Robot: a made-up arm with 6 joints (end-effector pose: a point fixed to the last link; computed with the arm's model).
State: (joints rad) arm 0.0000 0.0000 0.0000 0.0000 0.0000 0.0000
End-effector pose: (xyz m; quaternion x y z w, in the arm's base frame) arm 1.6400 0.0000 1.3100 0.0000 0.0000 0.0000 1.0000
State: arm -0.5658 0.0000 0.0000 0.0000 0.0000 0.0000
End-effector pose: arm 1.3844 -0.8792 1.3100 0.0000 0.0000 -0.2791 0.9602
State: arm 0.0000 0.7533 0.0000 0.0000 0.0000 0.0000
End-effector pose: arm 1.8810 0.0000 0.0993 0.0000 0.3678 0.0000 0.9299
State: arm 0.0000 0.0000 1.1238 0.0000 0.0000 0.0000
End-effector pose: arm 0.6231 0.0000 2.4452 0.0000 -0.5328 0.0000 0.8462
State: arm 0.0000 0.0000 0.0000 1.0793 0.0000 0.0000
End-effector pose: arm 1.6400 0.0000 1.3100 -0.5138 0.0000 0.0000 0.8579
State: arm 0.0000 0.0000 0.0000 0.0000 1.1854 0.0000
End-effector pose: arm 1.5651 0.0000 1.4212 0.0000 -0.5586 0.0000 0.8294
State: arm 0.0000 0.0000 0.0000 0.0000 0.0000 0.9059
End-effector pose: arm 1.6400 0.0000 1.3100 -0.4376 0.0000 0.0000 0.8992
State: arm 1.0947 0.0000 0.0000 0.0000 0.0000 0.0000
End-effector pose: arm 0.7516 1.4576 1.3100 0.0000 0.0000 0.5204 0.8539
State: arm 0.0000 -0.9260 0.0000 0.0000 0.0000 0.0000
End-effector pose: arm 0.3502 0.0000 2.0738 0.0000 -0.4466 0.0000 0.8947
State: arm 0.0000 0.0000 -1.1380 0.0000 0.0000 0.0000
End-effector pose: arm 1.0392 0.0000 -0.1093 0.0000 0.5388 0.0000 0.8424
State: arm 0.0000 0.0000 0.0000 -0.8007 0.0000 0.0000
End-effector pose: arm 1.6400 0.0000 1.3100 0.3897 0.0000 0.0000 0.9209
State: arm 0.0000 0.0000 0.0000 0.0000 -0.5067 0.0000
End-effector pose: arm 1.6249 0.0000 1.2518 0.0000 0.2506 0.0000 0.9681
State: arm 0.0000 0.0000 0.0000 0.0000 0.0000 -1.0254
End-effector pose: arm 1.6400 0.0000 1.3100 0.4905 0.0000 0.0000 0.8714
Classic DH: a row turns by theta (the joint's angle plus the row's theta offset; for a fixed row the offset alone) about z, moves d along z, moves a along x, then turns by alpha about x. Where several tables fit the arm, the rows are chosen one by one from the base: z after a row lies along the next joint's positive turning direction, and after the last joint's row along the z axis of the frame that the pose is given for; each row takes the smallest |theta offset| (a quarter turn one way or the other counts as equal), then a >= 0, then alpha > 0; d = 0 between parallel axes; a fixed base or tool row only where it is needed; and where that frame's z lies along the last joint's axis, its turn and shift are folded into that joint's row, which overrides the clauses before.
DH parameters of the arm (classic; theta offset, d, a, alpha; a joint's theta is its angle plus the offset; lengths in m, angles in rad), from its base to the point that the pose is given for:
joint 1: 0 0.4 0.23 -1.5708
joint 2: -1.5708 0 0.67 3.1416
joint 3: 0 0 0.24 -1.5708
joint 4: 0 -1.29 0 1.5708
joint 5: 0 0 0 -1.5708
joint 6: 1.5708 -0.12 0 1.5708
tool (fixed): -1.5708 0 0 0

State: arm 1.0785 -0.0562 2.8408 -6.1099 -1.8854 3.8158
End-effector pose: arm -0.4809 -0.9382 1.2485 -0.8343 -0.2483 -0.4915 0.0278
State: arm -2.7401 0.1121 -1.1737 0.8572 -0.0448 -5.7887
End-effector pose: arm -0.8561 -0.3590 -0.2207 0.3752 0.5896 -0.5247 0.4861
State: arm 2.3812 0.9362 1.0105 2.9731 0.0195 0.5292
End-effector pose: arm -1.5639 1.4870 1.1389 0.3680 0.9119 0.1767 0.0411
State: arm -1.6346 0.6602 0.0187 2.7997 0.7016 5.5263
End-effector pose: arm -0.0919 -1.8457 0.2363 -0.2857 0.6287 0.0680 0.7200
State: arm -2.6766 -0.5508 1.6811 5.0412 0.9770 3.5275
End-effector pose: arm 1.0024 0.6082 1.8750 0.1892 -0.0204 0.6538 0.7323
